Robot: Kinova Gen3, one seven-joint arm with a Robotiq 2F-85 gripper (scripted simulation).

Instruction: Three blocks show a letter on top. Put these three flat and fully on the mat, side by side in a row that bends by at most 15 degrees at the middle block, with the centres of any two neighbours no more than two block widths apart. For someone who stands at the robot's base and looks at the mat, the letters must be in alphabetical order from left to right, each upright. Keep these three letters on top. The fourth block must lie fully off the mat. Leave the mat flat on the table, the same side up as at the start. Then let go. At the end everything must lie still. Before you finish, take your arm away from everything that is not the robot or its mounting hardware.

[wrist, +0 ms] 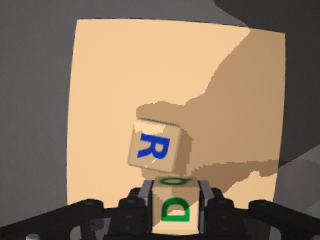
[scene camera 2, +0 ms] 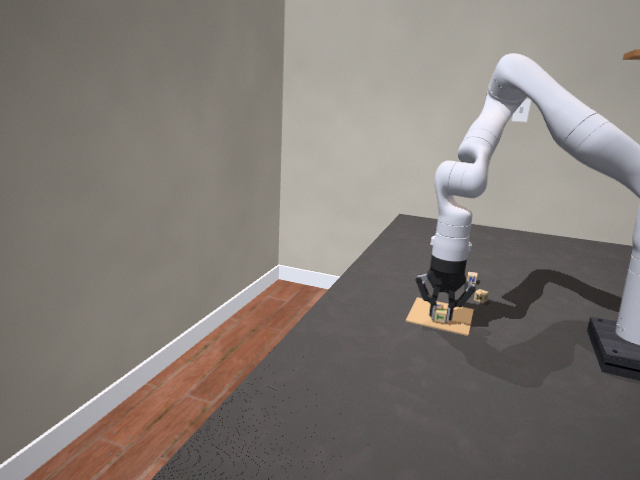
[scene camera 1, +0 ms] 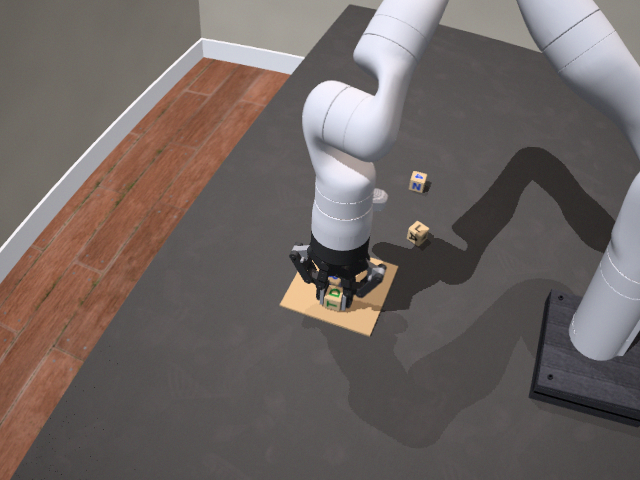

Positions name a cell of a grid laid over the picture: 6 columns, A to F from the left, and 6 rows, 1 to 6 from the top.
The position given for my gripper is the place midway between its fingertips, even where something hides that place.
Scene:
My gripper shows in the wrist view (D5), in scene camera 2 (E5) and in scene camera 1 (D4). A tan mat shows in the wrist view (E3), in scene camera 2 (E5) and in scene camera 1 (D4).

